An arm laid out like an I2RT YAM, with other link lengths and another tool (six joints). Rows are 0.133 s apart.
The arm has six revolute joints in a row. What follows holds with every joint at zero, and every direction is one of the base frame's.
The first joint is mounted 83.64 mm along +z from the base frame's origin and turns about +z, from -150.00 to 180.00 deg.
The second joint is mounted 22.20 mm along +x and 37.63 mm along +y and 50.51 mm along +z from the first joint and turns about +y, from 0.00 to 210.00 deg.
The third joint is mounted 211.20 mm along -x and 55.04 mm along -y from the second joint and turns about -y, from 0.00 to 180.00 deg.
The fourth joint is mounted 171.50 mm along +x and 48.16 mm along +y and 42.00 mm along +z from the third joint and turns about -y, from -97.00 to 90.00 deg.
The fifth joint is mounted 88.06 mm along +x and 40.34 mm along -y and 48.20 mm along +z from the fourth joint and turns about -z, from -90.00 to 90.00 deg.
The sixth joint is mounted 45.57 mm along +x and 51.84 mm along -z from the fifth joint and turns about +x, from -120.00 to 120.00 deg.
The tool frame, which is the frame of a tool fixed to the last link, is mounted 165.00 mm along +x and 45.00 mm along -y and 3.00 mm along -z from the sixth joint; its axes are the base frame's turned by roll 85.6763, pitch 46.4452 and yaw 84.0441 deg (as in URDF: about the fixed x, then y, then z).
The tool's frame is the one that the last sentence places.
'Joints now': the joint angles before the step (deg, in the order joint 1, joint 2, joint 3, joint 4, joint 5, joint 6). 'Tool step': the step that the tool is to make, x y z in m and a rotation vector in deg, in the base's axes. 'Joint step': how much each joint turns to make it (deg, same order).
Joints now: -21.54 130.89 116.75 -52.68 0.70 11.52
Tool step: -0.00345 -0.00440 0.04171 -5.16 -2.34 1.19
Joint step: 1.02 -7.47 -3.11 -0.24 3.53 -1.85
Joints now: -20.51 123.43 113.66 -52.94 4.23 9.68
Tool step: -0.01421 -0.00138 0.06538 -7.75 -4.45 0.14
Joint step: 2.05 -12.66 -5.88 0.18 5.98 -1.35
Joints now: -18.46 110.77 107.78 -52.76 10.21 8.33
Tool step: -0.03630 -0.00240 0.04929 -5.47 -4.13 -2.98
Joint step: 0.62 -13.56 -8.39 0.34 5.29 0.53
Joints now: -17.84 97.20 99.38 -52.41 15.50 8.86
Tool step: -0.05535 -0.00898 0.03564 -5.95 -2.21 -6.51
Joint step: 0.00 -12.64 -7.80 -1.47 8.05 1.67
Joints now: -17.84 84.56 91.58 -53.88 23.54 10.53
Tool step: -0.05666 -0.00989 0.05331 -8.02 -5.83 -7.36
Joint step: 0.00 -12.94 -3.90 -1.42 9.36 0.85
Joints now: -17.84 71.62 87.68 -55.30 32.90 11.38
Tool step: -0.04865 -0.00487 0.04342 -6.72 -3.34 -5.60
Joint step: -0.09 -8.21 0.74 -2.89 7.62 -1.34
